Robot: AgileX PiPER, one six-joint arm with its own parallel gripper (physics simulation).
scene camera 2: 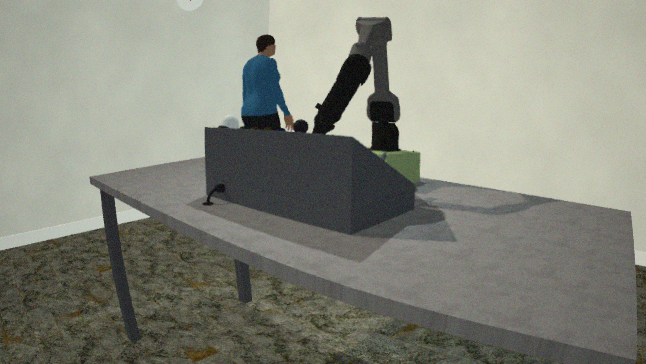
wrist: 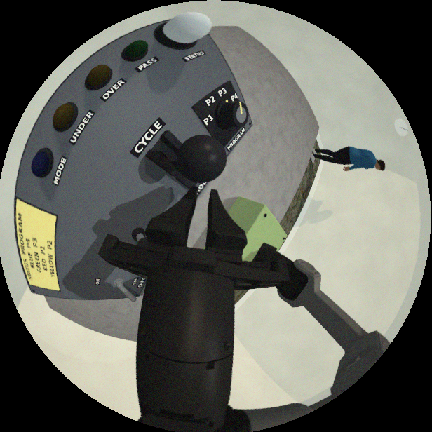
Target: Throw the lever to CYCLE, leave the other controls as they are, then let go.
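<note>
The lever's black ball knob (scene camera 2: 300, 126) (wrist: 202, 158) stands over its slot on the sloped grey console (scene camera 2: 280, 175) (wrist: 100, 175). The CYCLE label (wrist: 147, 137) is at the slot's upper left end in the wrist view. Another label at the slot's other end is mostly hidden behind the knob. The lever's shaft is largely hidden too, so its exact tilt is unclear. My gripper (scene camera 2: 322, 132) (wrist: 203, 194) is open, with a narrow gap between its fingertips. The fingertips are just short of the knob, which is not between them.
The PROGRAM dial (wrist: 231, 115) is beside the lever, near P4. A toggle switch (wrist: 125, 290) and a small round control (wrist: 139, 234) are near the gripper. Coloured lamps and a pale STATUS dome (scene camera 2: 230, 121) (wrist: 187, 28) line the console. A person (scene camera 2: 262, 85) (wrist: 360, 157) stands beyond the table (scene camera 2: 500, 270).
</note>
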